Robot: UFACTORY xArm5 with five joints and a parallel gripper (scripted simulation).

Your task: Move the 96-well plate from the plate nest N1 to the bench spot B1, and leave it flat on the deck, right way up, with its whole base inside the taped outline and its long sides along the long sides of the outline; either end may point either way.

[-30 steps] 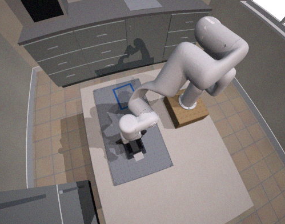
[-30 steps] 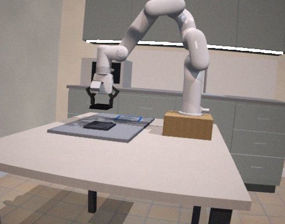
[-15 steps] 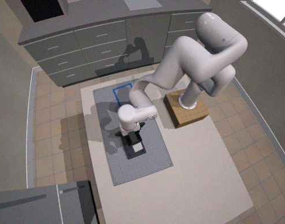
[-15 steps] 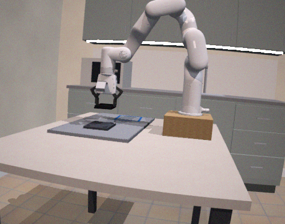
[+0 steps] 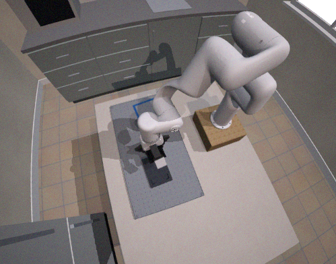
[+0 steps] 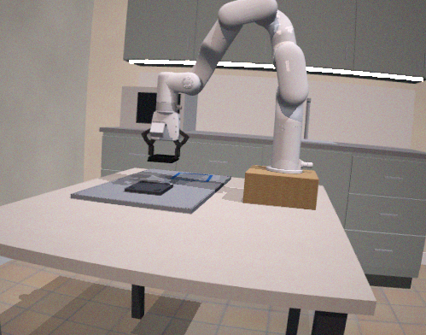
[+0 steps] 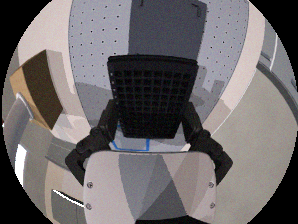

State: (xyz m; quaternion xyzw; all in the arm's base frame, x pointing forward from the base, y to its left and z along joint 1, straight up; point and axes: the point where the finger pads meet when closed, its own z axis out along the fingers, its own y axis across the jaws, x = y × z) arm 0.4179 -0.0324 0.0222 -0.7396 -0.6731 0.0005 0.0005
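Right now my hand is 100 mm above the plate nest N1, 90 mm to the right of it and 30 mm short of it. Round my hand: 96-well plate (10 mm below).
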